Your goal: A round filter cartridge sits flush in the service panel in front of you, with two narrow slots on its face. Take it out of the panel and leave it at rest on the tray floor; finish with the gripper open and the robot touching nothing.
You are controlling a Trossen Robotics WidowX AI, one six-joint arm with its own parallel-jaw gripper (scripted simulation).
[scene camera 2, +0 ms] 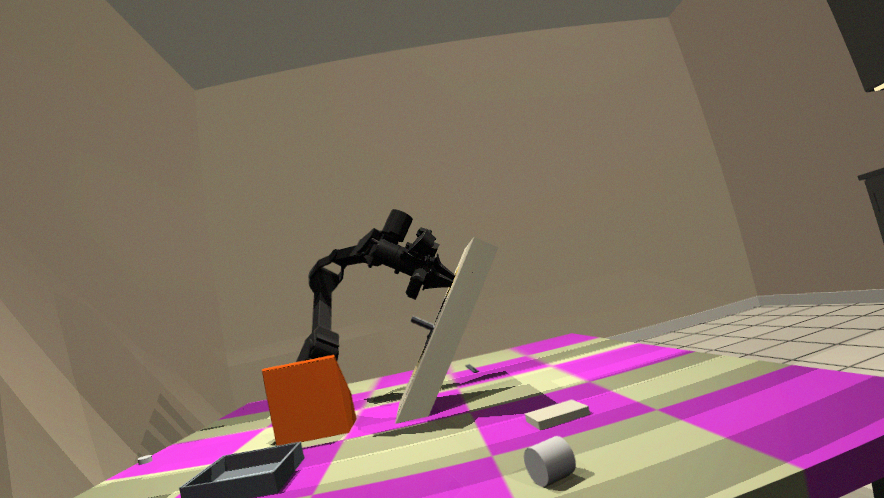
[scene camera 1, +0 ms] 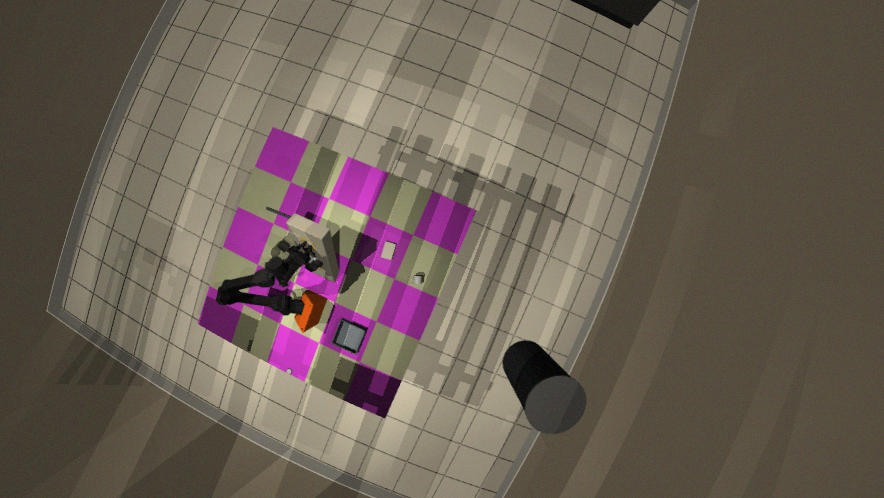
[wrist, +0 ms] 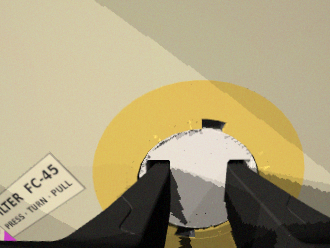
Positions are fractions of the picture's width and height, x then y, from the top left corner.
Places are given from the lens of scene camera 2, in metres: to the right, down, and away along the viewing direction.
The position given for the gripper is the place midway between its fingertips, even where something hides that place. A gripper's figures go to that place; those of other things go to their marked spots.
gripper (scene camera 2: 0.52, 0.57): 0.04, 0.08, 0.99
beige service panel (scene camera 2: 0.48, 0.76): -0.03, 0.27, 0.87
